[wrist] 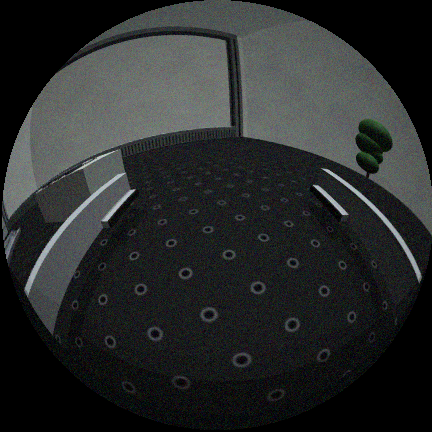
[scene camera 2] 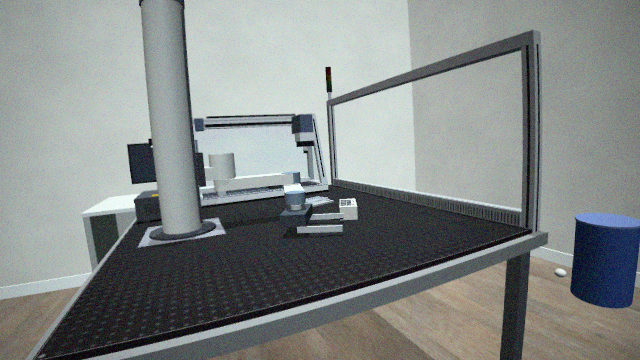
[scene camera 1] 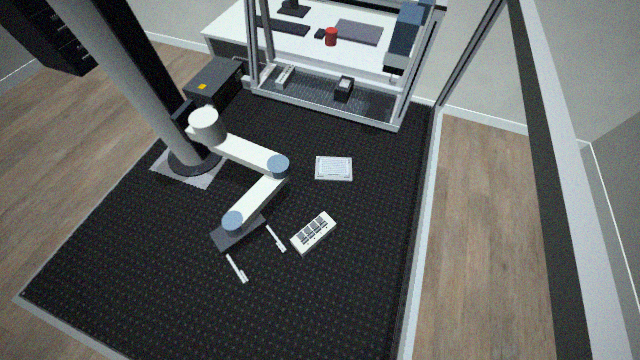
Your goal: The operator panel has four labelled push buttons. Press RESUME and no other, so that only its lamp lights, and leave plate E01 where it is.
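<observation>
The operator panel is a white box with several dark buttons in a row on top. Its labels are too small to read, and no lit lamp can be made out. Plate E01 is a pale flat plate lying on the black table, behind the panel. My gripper is open and empty, its fingers wide apart and low over the table. In scene camera 1 it is left of the panel, with a small gap between the nearer fingertip and the panel. The panel's buttons do not show in the wrist view.
The arm's column stands on the left of the black table. A framed guard runs along the right edge. A gantry frame with a tray and a dark box stand at the back.
</observation>
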